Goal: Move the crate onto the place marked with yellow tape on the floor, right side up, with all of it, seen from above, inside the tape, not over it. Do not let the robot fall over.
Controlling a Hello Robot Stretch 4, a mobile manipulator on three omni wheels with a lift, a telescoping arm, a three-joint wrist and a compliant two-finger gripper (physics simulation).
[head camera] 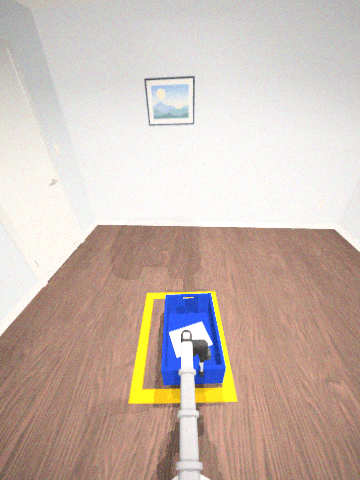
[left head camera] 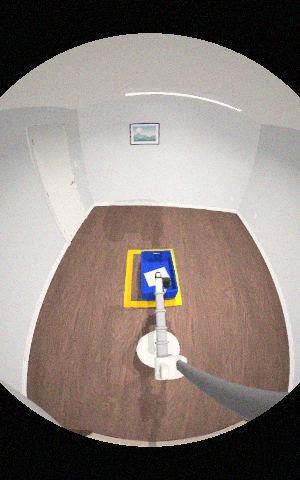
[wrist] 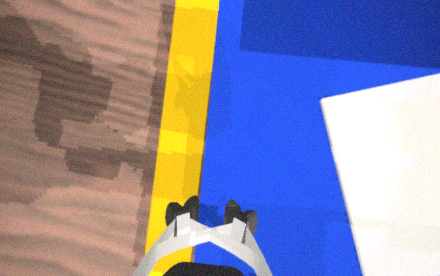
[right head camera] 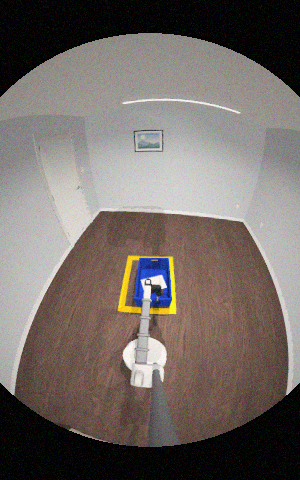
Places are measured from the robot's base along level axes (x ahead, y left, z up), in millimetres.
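Where they show: gripper, fingertip midpoint: (head camera: 200, 370) (wrist: 212, 213) (right head camera: 156, 299).
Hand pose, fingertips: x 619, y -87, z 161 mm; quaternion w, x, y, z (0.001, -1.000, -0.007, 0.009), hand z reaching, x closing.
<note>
Each offset is from my fingertips to the top centre of the thing.
The blue crate @(286 mm ahead, 55 mm left, 50 mm up) (head camera: 172, 375) (left head camera: 149, 295) (right head camera: 141, 301) (wrist: 275, 150) is right side up, with a white sheet @(294 mm ahead, 57 mm left, 147 mm down) (head camera: 202, 332) (wrist: 390, 165) in it. It stands over the right part of the yellow tape rectangle (head camera: 143, 345) (left head camera: 128, 280) (right head camera: 124, 290) (wrist: 180, 125). In the head view its right side overlaps the right strip and its far end hides part of the far strip. Floor shows inside the tape at its left. My gripper (head camera: 202, 371) (wrist: 212, 213) is shut on the crate's near wall, one fingertip on each side. Whether the crate's bottom touches the floor cannot be told.
My arm (head camera: 189, 425) reaches forward from the white round base (left head camera: 142, 350) (right head camera: 131, 356), which stands nearer than the tape. A door (head camera: 25, 175) is in the left wall. The far wall (head camera: 270, 150) carries a framed picture (head camera: 171, 102).
</note>
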